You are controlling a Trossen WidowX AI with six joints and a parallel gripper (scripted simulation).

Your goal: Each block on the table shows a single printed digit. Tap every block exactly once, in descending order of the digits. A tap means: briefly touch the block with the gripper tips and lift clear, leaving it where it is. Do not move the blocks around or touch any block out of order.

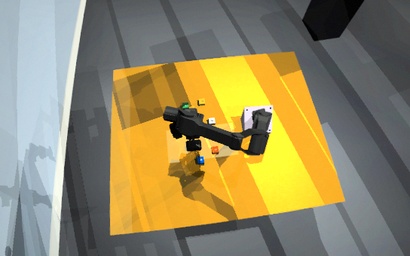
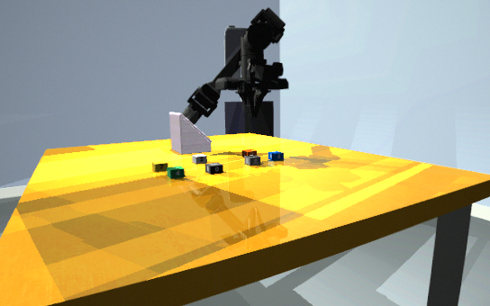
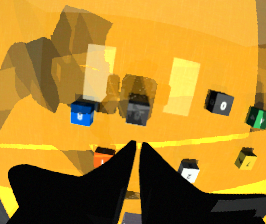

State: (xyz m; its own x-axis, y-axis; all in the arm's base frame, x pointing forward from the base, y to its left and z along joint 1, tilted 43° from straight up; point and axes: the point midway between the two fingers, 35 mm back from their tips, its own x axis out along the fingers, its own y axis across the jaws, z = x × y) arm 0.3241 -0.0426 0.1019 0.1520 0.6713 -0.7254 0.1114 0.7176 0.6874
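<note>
The green block is 220 mm to the right of my gripper tip and 110 mm below it. Also, from my gripper tip: grey block 110 mm below, 10 mm behind; then orange block 110 mm below, 100 mm behind, 50 mm to the left; then blue block 110 mm below, 90 mm to the left, 20 mm behind.
</note>
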